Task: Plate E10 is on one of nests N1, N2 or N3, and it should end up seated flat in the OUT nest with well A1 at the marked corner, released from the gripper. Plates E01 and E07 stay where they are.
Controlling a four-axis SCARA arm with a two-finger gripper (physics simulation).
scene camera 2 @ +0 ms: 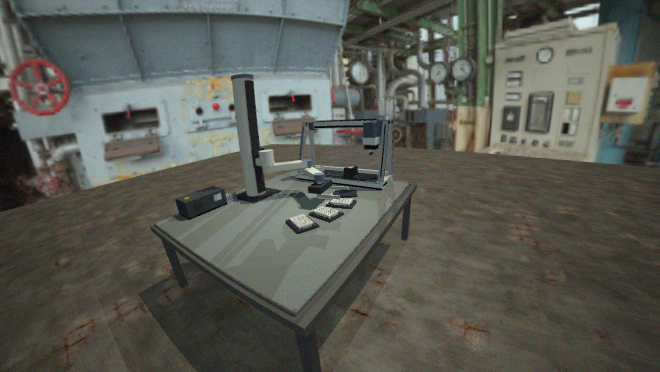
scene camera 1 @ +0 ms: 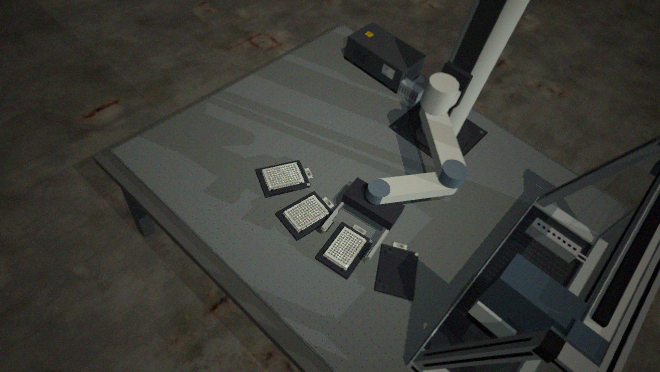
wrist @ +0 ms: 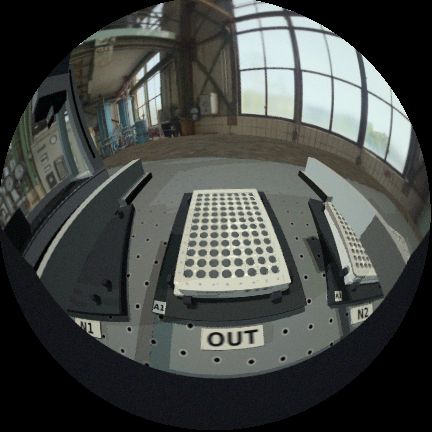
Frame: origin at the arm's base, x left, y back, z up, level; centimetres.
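Seen in the pictures: gripper, fingertip midpoint: (scene camera 2: 344, 192) (scene camera 1: 344, 243) (wrist: 226, 159); arm's base, origin of the base link: (scene camera 2: 256, 195).
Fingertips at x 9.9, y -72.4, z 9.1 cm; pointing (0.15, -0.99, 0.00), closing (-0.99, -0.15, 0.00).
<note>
Offsets run from my fingertips to a thing's top centre. "spot": to the spot under its first point.
A white well plate, E10 @(dz -5.2, dx -0.4, dy +2.1 cm) (scene camera 1: 345, 248) (scene camera 2: 342, 202) (wrist: 227, 235), lies flat, by its look, in the dark OUT nest @(dz -5.6, dx -0.4, dy +2.1 cm) (scene camera 1: 347, 273) (wrist: 225, 310). The nest's A1 tag @(spot: dz -6.6, dx +3.7, dy +10.5 cm) (wrist: 159, 307) is at its front left corner in the wrist view. The plate's own lettering is too small to read, so its well A1 cannot be made out. My gripper (scene camera 1: 346, 243) (wrist: 226, 159) is open and empty above the OUT nest, its fingers wide apart and clear of the plate on both sides. Nest N1 @(dz -5.6, dx +16.2, dy +8.5 cm) (scene camera 1: 396, 272) (wrist: 110, 260) holds no plate.
A white plate @(dz -5.2, dx -18.0, dy +2.5 cm) (scene camera 1: 306, 213) (scene camera 2: 326, 213) (wrist: 350, 240) sits in N2 beside OUT, near one finger. Another plate @(dz -5.2, dx -34.2, dy +7.5 cm) (scene camera 1: 283, 176) (scene camera 2: 301, 222) sits in the nest beyond it. A framed machine (scene camera 1: 542, 295) (scene camera 2: 345, 123) stands past N1. A dark box @(spot: dz +3.7, dx -47.5, dy +80.2 cm) (scene camera 1: 385, 52) (scene camera 2: 201, 202) stands near the arm's base.
</note>
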